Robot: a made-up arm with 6 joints.
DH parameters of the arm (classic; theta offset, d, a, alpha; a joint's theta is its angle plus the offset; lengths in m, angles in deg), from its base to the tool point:
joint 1: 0 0.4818 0 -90
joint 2: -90 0 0.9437 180
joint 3: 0 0 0 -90
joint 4: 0 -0.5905 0 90
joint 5: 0 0.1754 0 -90
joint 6: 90 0 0 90
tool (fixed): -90 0 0 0
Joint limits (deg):
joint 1: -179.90..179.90
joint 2: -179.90..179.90
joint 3: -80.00..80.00
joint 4: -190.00..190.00
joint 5: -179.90..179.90
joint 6: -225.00..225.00
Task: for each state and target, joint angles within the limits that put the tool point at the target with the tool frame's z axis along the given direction. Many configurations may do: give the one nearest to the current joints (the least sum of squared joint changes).
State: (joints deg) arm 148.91 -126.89 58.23 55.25 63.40 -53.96
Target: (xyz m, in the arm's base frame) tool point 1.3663 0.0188 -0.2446 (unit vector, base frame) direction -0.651 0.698 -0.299
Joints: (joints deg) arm 174.55 -119.90 76.48 32.10 82.67 -52.71
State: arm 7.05 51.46 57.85 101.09 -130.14 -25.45
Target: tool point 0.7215 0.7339 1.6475 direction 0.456 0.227 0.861
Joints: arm 42.10 38.58 67.30 110.28 -110.10 -26.07
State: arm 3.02 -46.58 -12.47 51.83 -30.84 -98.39
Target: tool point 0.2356 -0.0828 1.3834 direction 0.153 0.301 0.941
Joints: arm -3.18 -23.17 -35.23 66.63 5.51 -48.45
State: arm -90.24 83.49 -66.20 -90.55 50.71 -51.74
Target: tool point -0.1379 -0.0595 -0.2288 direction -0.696 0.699 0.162
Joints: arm -132.02 128.63 -24.43 -69.08 1.71 -30.62
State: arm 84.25 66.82 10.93 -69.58 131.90 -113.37
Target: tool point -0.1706 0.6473 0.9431 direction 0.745 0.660 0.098
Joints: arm 115.25 15.56 -20.24 -46.02 168.83 -150.75
